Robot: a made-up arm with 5 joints. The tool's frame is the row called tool.
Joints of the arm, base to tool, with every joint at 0 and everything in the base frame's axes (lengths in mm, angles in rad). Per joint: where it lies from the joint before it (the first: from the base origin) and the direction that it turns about. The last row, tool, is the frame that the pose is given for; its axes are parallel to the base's.
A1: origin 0.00 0.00 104.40 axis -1 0 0
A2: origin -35.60 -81.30 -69.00 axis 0 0 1
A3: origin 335.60 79.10 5.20 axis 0 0 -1
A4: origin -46.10 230.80 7.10 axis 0 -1 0
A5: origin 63.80 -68.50 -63.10 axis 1 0 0
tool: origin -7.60 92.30 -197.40
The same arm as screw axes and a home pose.
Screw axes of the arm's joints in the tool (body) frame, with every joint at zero. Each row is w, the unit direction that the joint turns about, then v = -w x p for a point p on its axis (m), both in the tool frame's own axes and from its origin. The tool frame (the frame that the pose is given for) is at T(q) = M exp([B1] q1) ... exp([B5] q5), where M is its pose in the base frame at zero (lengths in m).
B1: w -1 0 0 v 0 -0.3172 -0.2524
B2: w 0 0 1 v -0.3337 0.3457 0
B3: w 0 0 -1 v 0.2546 -0.0101 0
B4: w 0 -1 0 v 0.2605 0 0.0562
B5: w 1 0 0 v 0 0.1974 0.0923
M: xyz 0.3101 0.2524 -0.2128 (m) rpy 0 0 0 (deg, as in URDF)

